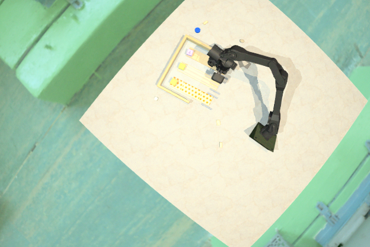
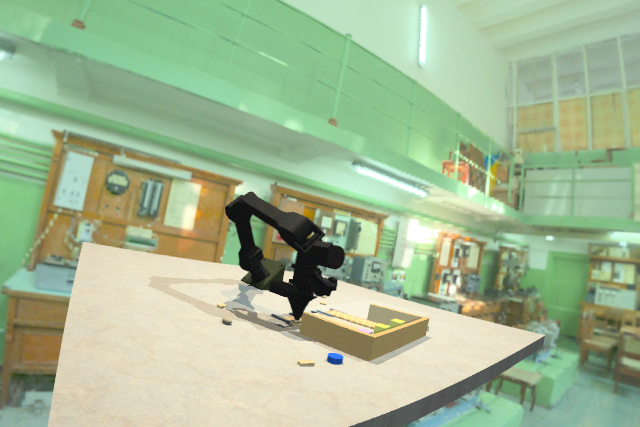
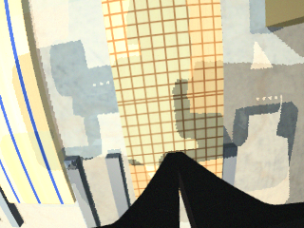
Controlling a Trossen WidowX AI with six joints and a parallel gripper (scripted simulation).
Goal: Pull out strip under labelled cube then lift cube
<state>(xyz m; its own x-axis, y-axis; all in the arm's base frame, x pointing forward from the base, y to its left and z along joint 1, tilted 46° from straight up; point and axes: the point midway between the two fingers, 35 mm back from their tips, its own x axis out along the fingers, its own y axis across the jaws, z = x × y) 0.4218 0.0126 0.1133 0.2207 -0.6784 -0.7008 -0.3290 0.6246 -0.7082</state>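
Now: the lilac cube 18 cm ahead of my gripper tip, 7 cm to the left of it and 2 cm above it. The rest, counted from my gripper tip: blue disc: 25 cm ahead, 5 cm to the right.
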